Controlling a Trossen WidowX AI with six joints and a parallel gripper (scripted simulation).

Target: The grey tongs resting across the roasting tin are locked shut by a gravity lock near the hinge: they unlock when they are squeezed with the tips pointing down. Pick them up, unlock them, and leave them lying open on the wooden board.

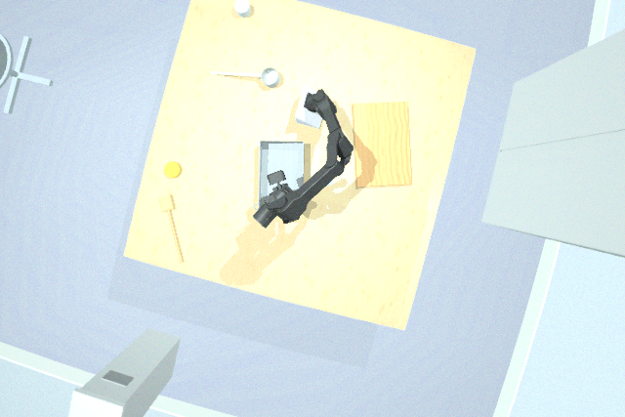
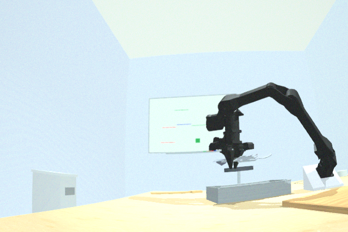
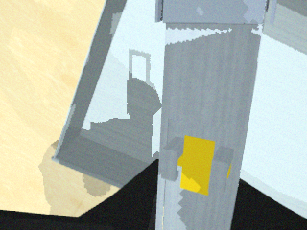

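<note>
Right now the roasting tin is 60 mm behind my gripper tip, 40 mm to the right of it and 100 mm below it. From my gripper tip the other things lie so: yellow lock piece: 10 mm ahead, 20 mm to the right, 40 mm above; wooden board: 320 mm behind, 340 mm to the left, 120 mm below.
</note>
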